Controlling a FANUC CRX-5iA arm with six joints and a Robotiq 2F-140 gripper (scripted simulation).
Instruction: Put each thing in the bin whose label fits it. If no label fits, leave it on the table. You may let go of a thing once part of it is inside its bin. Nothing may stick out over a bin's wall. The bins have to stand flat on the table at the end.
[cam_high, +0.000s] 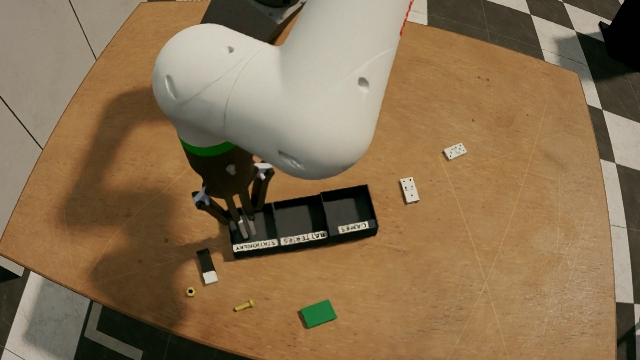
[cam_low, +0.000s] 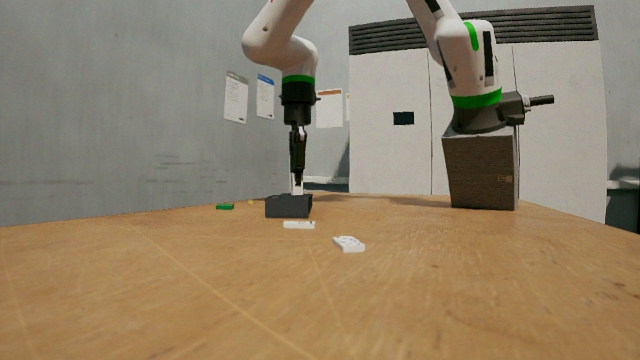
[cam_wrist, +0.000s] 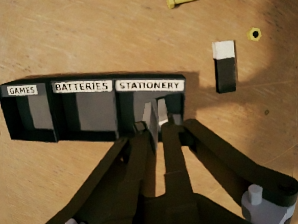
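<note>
Right now my hand is 8 cm to the right of the black three-part bin tray, 5 cm past it and 4 cm above it. From my hand the other things lie so: yellow bolt (13 cm ahead, 5 cm to the left, 5 cm below); then yellow nut (15 cm ahead, 6 cm to the right, 5 cm below); then flat green block (16 cm to the left, 10 cm ahead, 5 cm below).
</note>
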